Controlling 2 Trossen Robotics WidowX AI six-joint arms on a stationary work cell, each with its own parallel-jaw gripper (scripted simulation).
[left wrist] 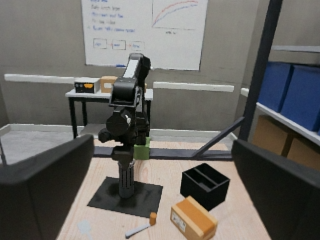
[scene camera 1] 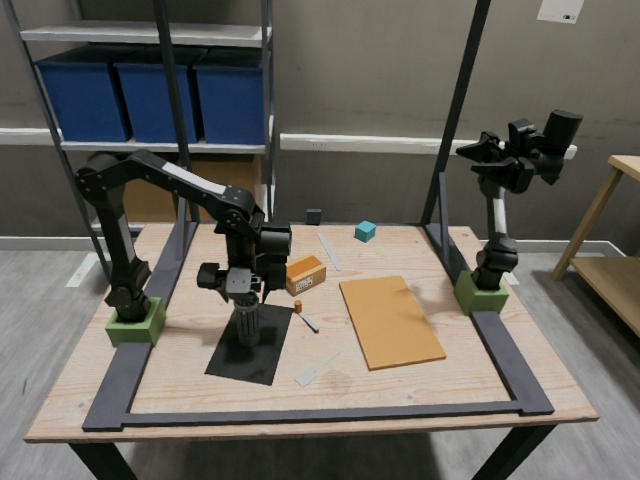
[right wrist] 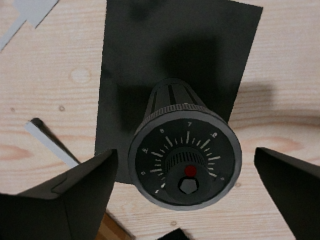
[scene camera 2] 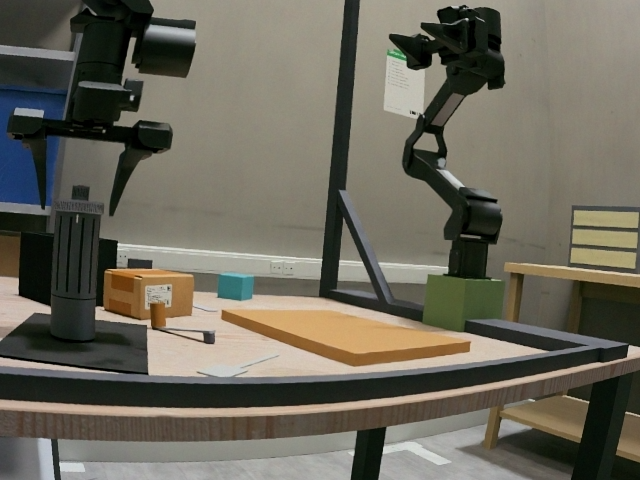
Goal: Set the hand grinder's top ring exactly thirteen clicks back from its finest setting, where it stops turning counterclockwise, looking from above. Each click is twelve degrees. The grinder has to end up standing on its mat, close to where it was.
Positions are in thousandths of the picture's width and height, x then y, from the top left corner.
Scene:
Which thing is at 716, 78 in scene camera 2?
My left gripper.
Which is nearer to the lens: the teal cube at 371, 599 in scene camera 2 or the orange board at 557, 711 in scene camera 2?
The orange board.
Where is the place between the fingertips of my right gripper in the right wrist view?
580, 648

